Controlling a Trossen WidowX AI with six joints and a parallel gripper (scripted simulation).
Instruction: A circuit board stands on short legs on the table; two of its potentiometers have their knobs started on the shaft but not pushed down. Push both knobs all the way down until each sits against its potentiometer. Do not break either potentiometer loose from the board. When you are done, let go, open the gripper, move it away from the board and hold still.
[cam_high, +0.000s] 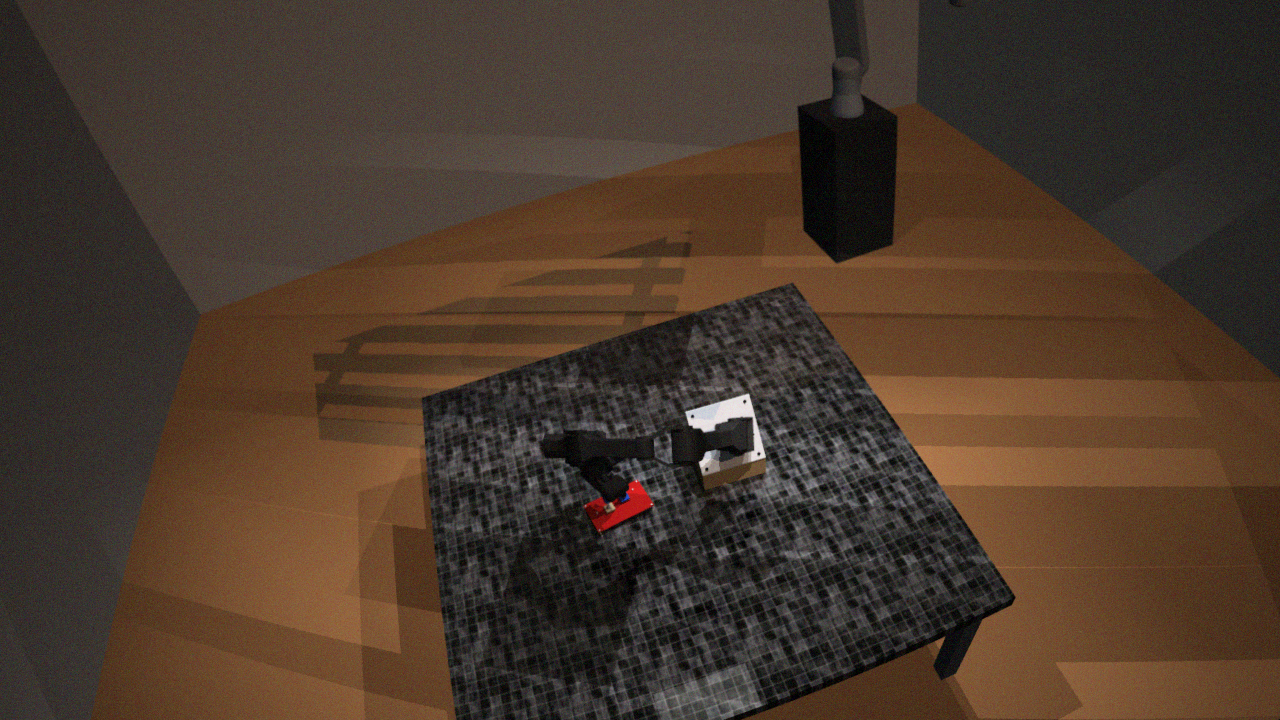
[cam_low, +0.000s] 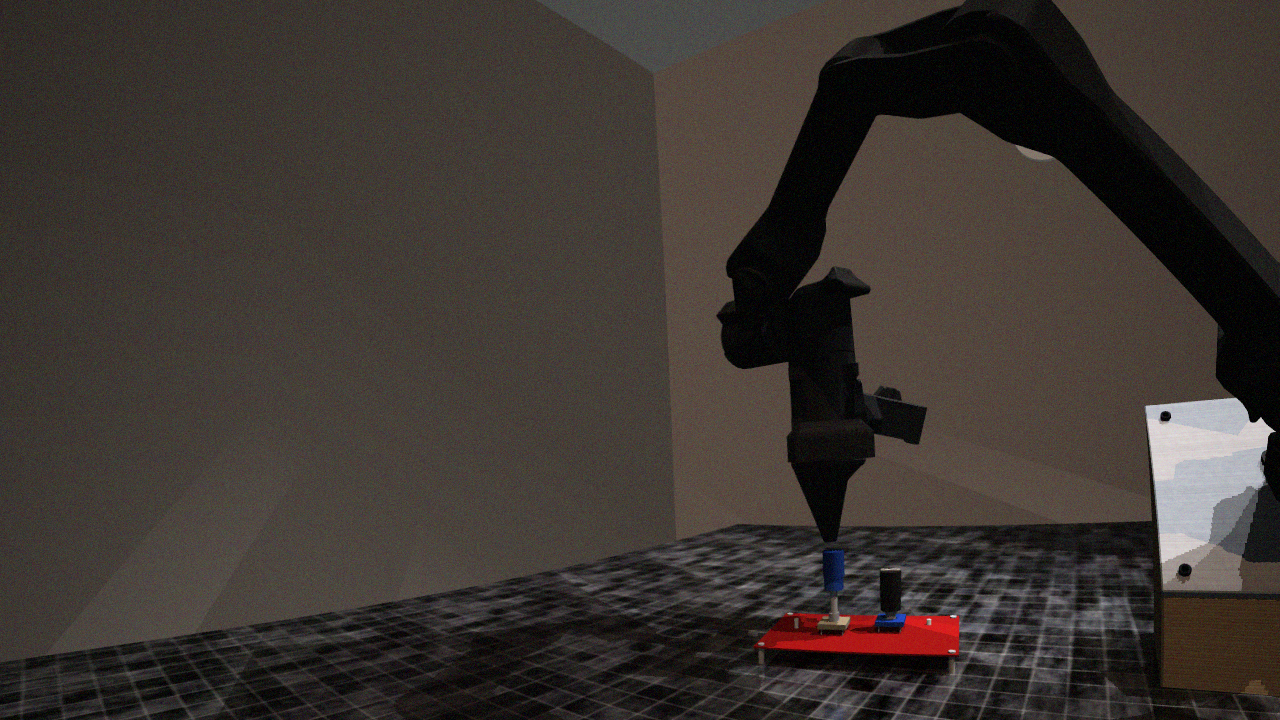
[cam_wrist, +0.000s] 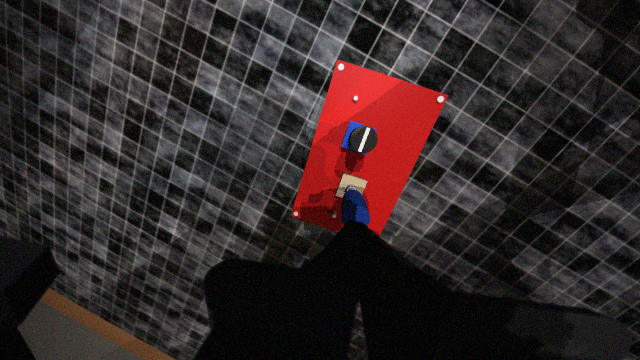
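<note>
The blue knob is 30 mm below my gripper tip.
</note>
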